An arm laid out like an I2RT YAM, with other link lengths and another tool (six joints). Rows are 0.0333 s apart.
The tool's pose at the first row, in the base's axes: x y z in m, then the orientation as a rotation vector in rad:
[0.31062 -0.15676 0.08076 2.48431 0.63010 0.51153]
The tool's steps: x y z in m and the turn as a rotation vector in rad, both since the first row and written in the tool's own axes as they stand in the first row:
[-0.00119 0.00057 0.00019 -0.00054 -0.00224 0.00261]
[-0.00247 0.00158 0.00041 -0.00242 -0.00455 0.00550]
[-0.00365 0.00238 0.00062 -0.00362 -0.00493 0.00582]
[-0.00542 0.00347 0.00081 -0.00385 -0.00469 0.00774]
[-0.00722 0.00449 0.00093 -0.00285 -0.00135 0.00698]
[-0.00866 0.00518 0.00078 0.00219 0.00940 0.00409]
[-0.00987 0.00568 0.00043 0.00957 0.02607 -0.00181]
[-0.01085 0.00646 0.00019 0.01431 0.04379 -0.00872]
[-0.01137 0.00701 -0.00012 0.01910 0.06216 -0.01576]
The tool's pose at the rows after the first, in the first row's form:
[0.30992 -0.15789 0.08066 2.48518 0.62584 0.50977]
[0.30930 -0.15941 0.08077 2.48491 0.62068 0.50829]
[0.30870 -0.16072 0.08080 2.48396 0.61966 0.50816]
[0.30769 -0.16255 0.08086 2.48455 0.61734 0.50923]
[0.30661 -0.16431 0.08094 2.48481 0.61996 0.51300]
[0.30558 -0.16553 0.08113 2.48711 0.62970 0.52462]
[0.30459 -0.16641 0.08142 2.48951 0.64636 0.54223]
[0.30393 -0.16742 0.08183 2.48867 0.66360 0.56133]
[0.30354 -0.16799 0.08227 2.48752 0.68129 0.58123]

